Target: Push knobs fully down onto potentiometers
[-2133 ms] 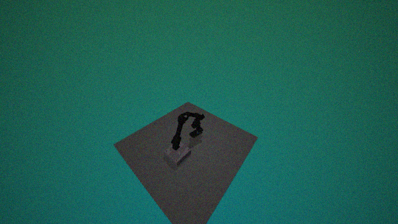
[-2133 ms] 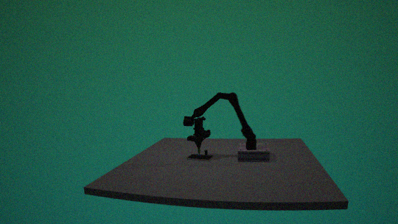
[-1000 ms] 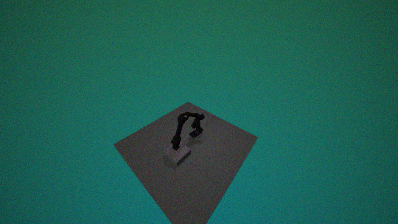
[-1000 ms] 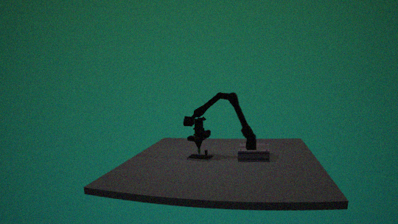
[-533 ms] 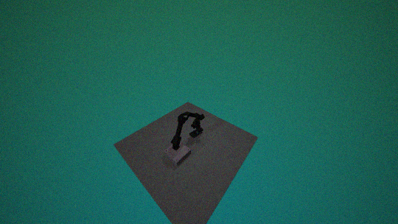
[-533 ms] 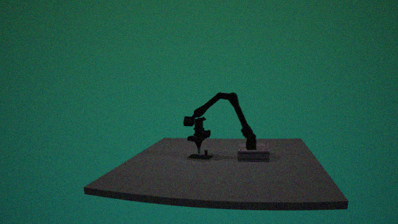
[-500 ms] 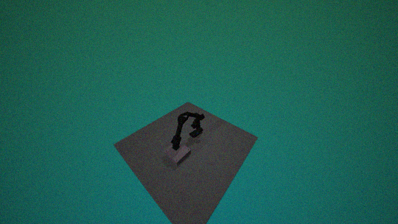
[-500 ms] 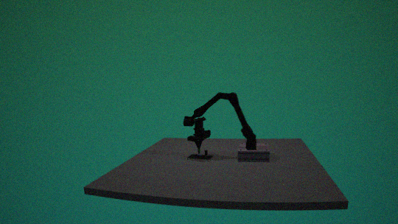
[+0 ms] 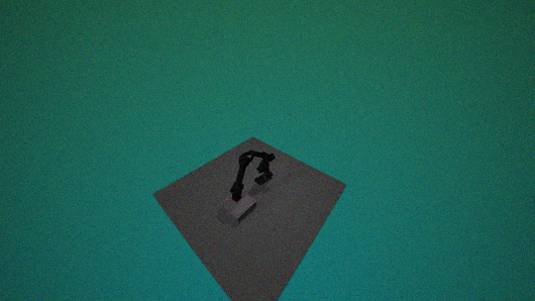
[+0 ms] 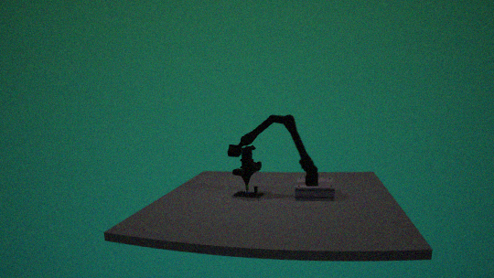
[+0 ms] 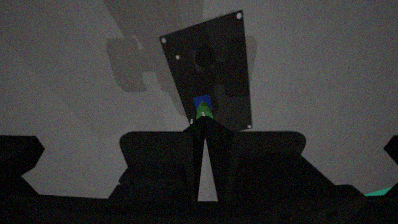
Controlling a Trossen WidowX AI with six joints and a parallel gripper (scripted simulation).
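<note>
The green knob lies 1 cm below my gripper tip. From my gripper tip the other things lie so: dark round knob 5 cm behind, 3 cm to the left, 2 cm below.
</note>
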